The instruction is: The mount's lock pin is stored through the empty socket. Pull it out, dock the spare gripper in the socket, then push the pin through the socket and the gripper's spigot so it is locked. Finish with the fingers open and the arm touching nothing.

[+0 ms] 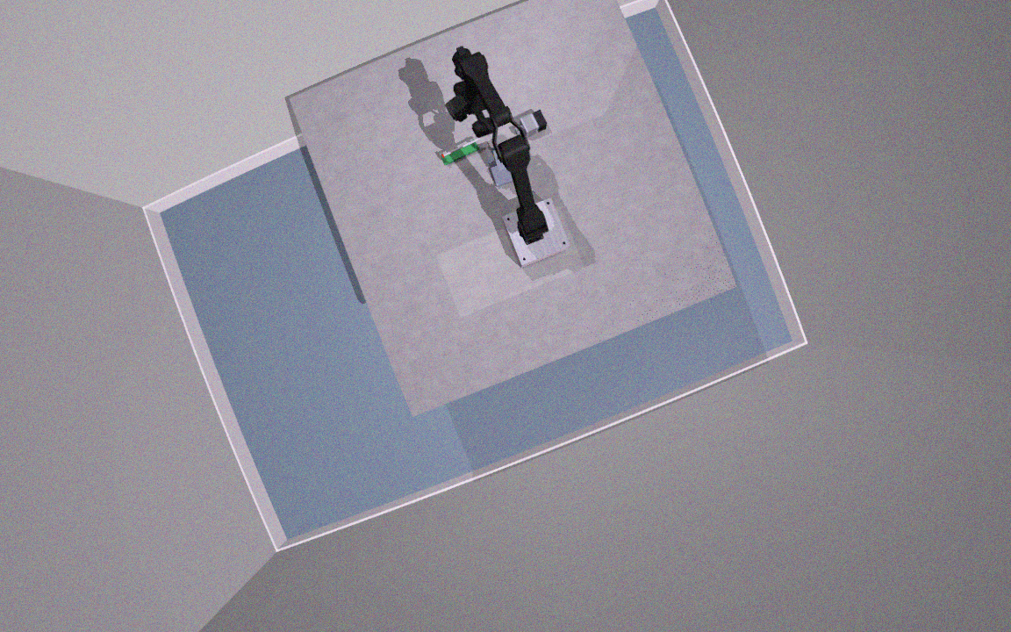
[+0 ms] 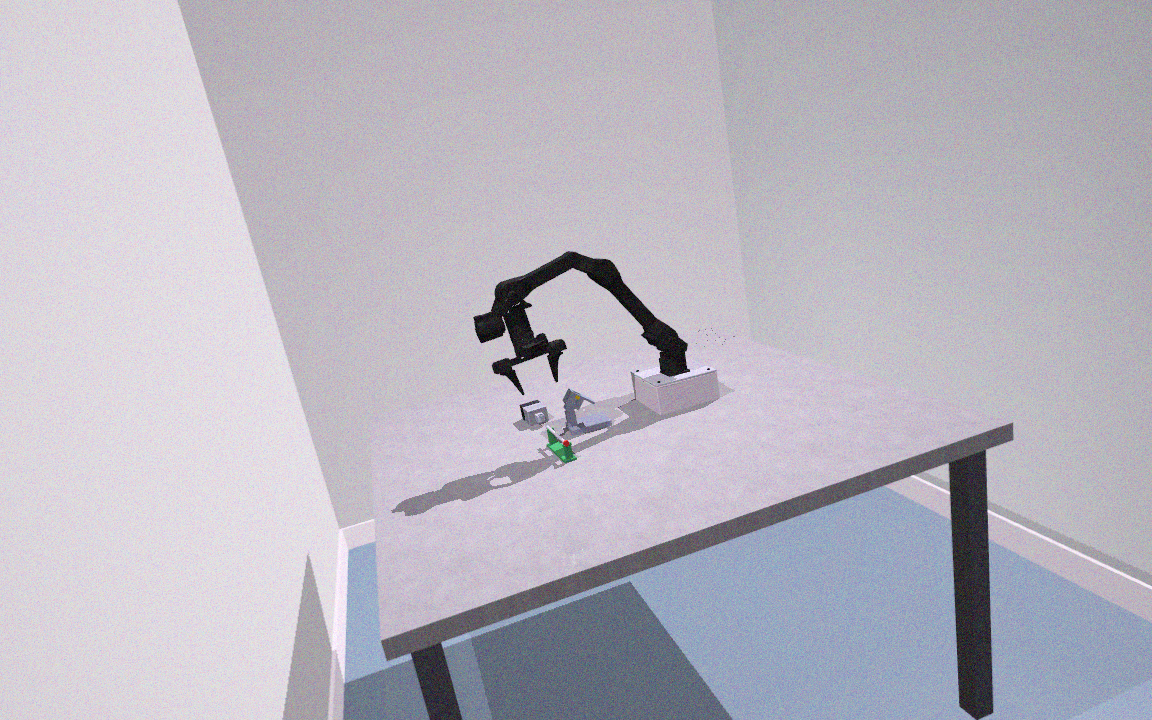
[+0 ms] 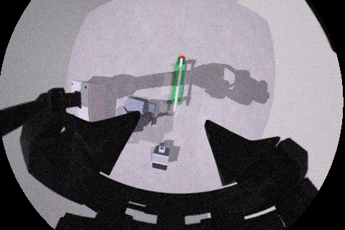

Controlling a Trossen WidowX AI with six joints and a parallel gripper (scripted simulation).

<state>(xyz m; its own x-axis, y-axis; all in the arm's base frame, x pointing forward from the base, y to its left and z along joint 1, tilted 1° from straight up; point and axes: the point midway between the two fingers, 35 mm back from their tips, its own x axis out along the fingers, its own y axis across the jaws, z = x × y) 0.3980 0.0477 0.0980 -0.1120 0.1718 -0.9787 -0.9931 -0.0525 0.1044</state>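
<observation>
Right now my gripper tip is 200 mm to the left of the spare gripper, 130 mm above it and 10 mm past it. Also, from my gripper tip: grey mount: 100 mm below, 100 mm behind, 50 mm to the right; green cradle: 130 mm below, 70 mm to the left, 10 mm behind.
</observation>
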